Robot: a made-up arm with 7 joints.
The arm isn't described. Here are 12 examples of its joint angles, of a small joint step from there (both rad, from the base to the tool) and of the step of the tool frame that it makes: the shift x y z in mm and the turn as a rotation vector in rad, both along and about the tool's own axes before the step.
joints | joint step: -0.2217 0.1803 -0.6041 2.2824 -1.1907 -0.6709 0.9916 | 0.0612 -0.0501 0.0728 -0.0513 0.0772 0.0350 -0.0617
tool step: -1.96 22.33 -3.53 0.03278 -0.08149 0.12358
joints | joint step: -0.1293 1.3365 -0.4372 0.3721 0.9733 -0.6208 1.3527 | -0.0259 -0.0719 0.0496 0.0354 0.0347 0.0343 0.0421
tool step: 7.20 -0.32 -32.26 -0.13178 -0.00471 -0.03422
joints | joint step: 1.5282 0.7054 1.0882 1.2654 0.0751 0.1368 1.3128 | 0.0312 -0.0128 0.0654 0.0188 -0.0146 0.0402 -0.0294
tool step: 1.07 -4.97 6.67 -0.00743 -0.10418 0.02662
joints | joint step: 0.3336 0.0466 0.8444 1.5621 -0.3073 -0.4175 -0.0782 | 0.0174 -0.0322 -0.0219 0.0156 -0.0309 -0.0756 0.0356
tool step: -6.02 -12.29 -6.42 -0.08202 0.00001 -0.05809
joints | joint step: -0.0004 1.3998 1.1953 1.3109 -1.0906 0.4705 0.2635 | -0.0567 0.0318 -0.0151 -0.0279 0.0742 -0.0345 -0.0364
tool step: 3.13 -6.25 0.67 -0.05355 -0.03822 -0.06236
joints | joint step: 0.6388 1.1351 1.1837 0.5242 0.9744 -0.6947 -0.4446 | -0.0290 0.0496 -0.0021 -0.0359 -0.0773 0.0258 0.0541
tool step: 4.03 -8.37 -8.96 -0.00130 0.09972 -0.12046
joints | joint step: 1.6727 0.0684 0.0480 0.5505 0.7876 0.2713 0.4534 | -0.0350 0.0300 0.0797 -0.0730 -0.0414 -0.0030 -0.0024
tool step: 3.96 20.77 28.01 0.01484 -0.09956 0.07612
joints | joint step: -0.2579 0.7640 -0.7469 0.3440 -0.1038 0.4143 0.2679 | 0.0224 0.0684 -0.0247 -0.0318 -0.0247 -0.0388 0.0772
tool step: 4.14 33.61 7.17 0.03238 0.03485 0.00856
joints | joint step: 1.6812 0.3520 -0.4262 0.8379 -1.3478 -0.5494 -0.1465 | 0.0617 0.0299 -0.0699 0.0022 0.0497 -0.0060 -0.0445
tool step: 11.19 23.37 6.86 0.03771 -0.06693 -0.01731
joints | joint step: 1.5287 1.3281 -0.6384 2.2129 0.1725 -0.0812 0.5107 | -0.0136 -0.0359 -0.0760 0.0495 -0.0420 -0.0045 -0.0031
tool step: 3.14 -13.57 -18.46 -0.07051 0.00756 -0.06305
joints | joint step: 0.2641 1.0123 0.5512 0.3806 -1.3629 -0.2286 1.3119 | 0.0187 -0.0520 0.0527 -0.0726 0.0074 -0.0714 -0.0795
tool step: 18.13 -17.21 -15.90 -0.04335 -0.07171 -0.10386
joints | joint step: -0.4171 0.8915 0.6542 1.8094 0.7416 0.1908 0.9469 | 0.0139 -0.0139 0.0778 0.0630 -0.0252 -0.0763 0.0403
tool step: 2.49 -11.80 5.09 0.06652 -0.02373 -0.16981
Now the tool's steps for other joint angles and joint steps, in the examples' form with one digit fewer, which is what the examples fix.
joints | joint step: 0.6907 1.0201 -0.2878 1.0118 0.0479 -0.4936 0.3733 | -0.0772 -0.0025 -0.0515 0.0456 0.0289 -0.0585 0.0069
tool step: -20.1 -13.7 -19.2 -0.0940 0.0586 -0.0698
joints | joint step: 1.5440 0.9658 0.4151 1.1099 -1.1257 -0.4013 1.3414 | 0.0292 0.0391 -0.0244 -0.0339 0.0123 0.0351 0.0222
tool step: -7.4 10.2 5.4 -0.0271 0.0315 0.0386
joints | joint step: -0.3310 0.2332 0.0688 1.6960 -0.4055 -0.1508 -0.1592 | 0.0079 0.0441 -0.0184 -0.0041 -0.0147 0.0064 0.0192
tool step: 5.0 6.8 0.9 0.0092 0.0330 -0.0605
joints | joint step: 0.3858 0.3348 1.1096 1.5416 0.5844 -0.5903 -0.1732 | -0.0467 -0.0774 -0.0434 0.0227 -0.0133 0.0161 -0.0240
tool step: -18.8 1.9 25.2 0.0800 0.0481 0.0445
